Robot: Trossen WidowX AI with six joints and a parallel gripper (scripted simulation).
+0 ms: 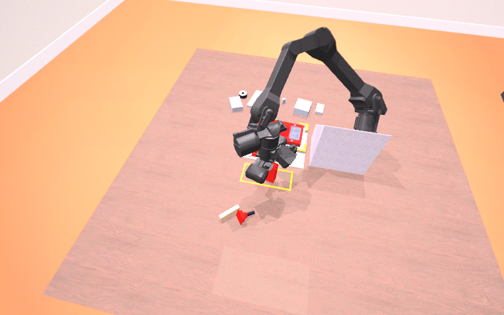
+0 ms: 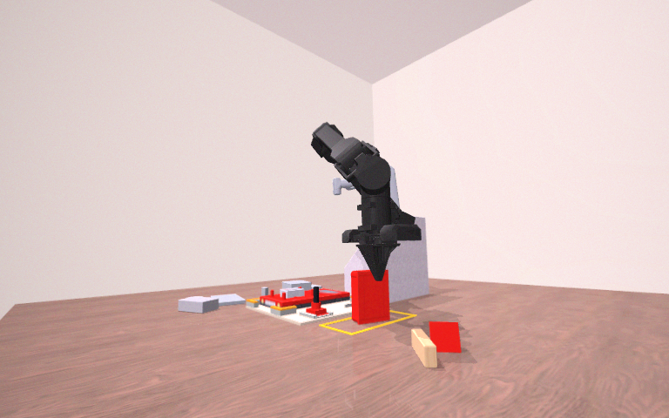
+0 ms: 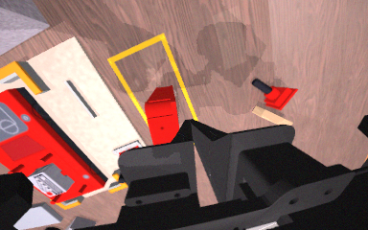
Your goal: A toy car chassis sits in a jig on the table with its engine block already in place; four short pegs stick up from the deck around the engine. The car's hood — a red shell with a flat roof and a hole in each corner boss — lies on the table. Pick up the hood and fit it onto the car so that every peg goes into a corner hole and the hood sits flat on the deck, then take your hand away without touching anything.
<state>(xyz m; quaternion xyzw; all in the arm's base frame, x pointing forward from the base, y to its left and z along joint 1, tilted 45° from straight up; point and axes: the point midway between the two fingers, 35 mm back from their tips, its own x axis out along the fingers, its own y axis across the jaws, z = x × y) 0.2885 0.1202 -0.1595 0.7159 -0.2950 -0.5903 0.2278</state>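
Now: the red hood 2 cm to the right of my gripper tip and 3 cm below it. Also, from my gripper tip: white jig (2 cm ahead, 22 cm to the right, 7 cm below); then wooden bar (7 cm ahead, 16 cm to the left, 6 cm below).
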